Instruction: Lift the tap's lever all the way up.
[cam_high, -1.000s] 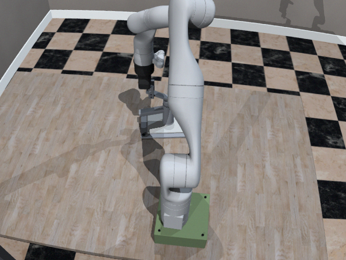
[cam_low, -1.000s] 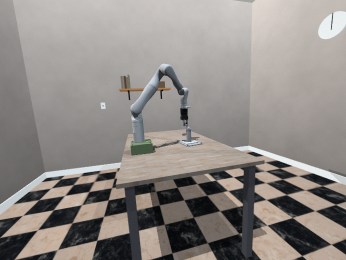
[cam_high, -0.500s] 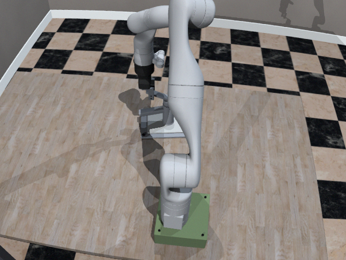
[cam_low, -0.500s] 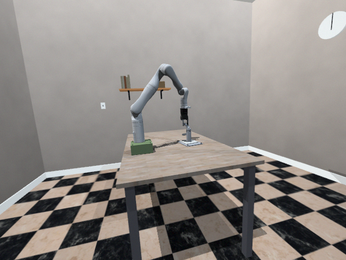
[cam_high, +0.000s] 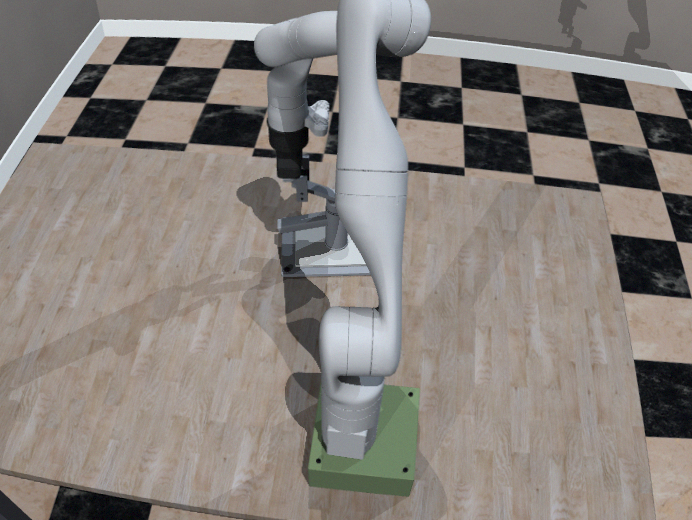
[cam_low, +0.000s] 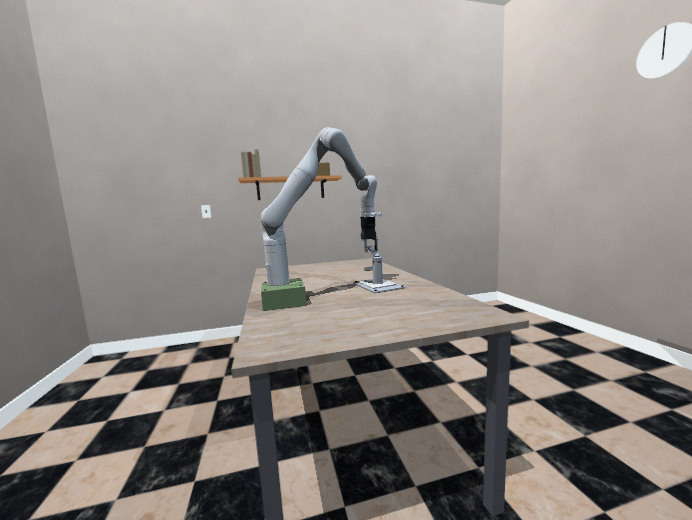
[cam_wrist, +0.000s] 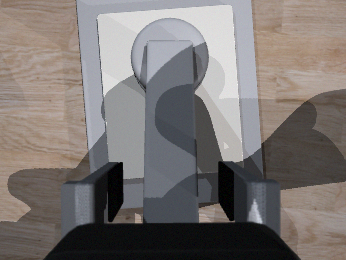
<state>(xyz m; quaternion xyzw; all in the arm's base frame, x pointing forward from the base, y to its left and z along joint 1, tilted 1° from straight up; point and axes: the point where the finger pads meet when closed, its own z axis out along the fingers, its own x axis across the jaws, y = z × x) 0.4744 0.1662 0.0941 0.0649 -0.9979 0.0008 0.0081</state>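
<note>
The flat lever lies 3 cm to the right of my hand and 1 cm below it. Also, from my hand: grey tap: 6 cm below, 4 cm to the right.
</note>
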